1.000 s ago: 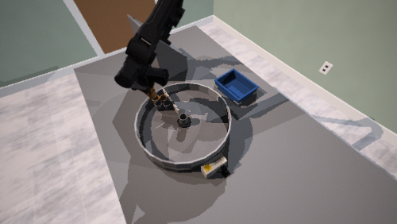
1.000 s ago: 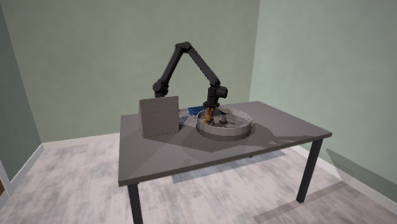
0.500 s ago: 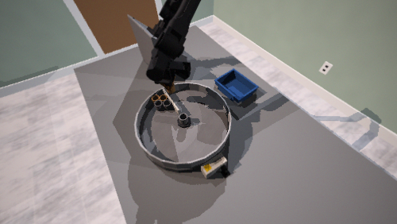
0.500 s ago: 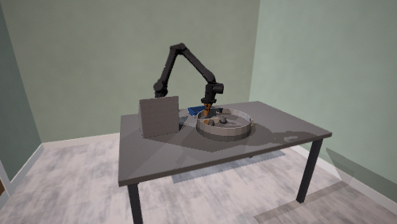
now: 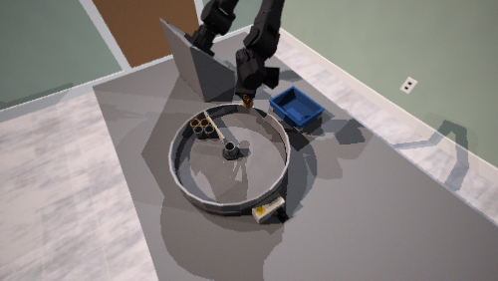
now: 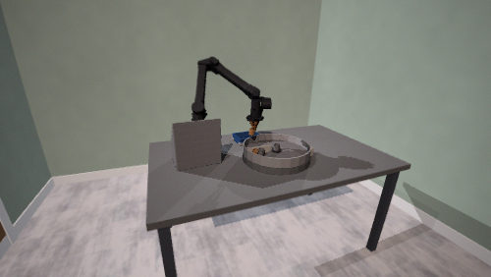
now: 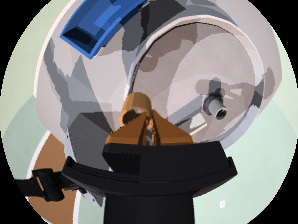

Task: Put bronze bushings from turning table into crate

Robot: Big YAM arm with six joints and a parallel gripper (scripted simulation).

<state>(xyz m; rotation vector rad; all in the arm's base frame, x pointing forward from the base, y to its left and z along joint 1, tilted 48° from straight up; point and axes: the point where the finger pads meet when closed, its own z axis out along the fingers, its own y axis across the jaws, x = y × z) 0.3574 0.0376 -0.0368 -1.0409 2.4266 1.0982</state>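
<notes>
My hand is 50 mm short of the blue crate, 220 mm to the right of it and 140 mm above it. Also, from my hand: round turning table (90 mm ahead, 140 mm to the right, 110 mm below).
</notes>
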